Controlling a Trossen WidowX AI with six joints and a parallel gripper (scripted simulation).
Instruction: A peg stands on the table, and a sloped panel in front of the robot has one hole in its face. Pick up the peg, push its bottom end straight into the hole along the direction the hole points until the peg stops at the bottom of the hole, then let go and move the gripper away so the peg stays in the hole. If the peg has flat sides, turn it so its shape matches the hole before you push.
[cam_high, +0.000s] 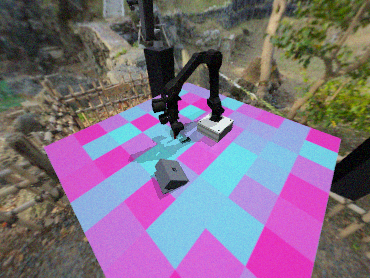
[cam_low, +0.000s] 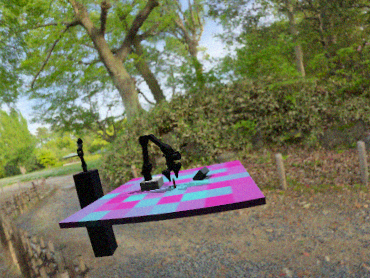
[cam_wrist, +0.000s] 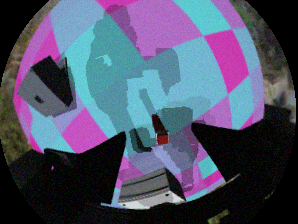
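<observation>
Now: the red peg 1 cm below my gripper tip. Also, from my gripper tip: dark grey sloped panel: 23 cm ahead, 15 cm to the left, 3 cm below.
</observation>
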